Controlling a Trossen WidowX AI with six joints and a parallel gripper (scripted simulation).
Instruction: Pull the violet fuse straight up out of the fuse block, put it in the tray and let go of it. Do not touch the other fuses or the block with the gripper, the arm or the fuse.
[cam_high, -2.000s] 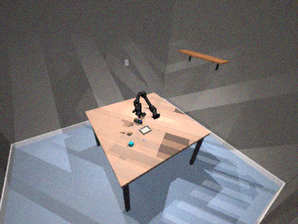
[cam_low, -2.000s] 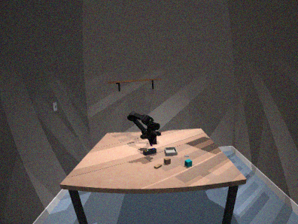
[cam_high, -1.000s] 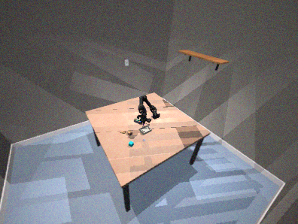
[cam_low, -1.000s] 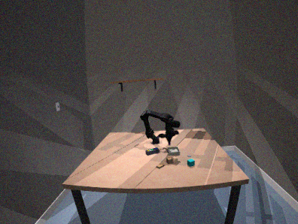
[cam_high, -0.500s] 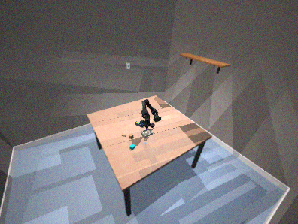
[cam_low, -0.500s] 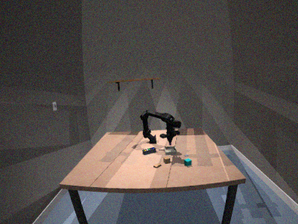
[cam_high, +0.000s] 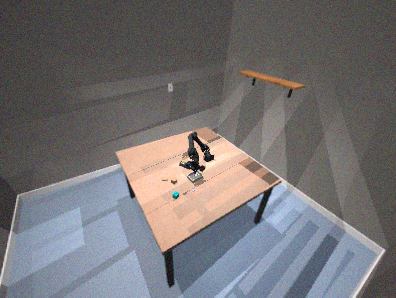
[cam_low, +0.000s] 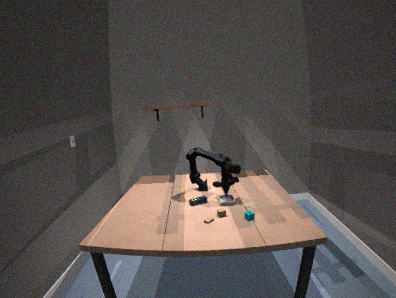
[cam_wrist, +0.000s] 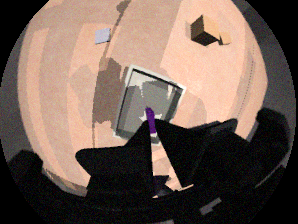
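The violet fuse lies 10 mm below my gripper tip. From my gripper tip the other things lie so: tray (60 mm below); then brown box (200 mm ahead, 60 mm to the right, 40 mm below); then grey square (120 mm to the left, 120 mm ahead, 60 mm below).
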